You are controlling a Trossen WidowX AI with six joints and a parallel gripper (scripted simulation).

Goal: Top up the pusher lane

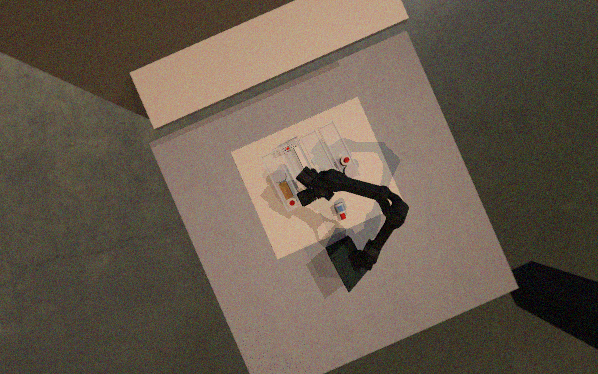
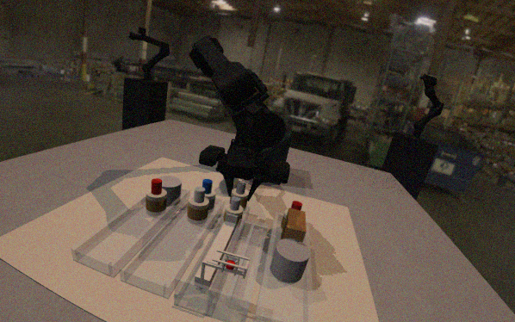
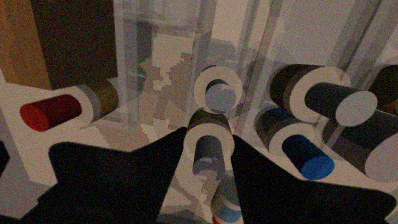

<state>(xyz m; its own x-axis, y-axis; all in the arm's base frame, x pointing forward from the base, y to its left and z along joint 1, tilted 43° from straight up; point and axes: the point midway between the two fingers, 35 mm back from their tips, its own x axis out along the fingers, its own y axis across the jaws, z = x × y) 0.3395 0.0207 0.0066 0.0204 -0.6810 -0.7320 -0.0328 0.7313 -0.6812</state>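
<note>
The orange box is 13 cm to the left of my gripper tip, 6 cm ahead of it and 1 cm below it. Round my gripper tip: wire pusher plate (15 cm ahead, 3 cm to the left).
</note>
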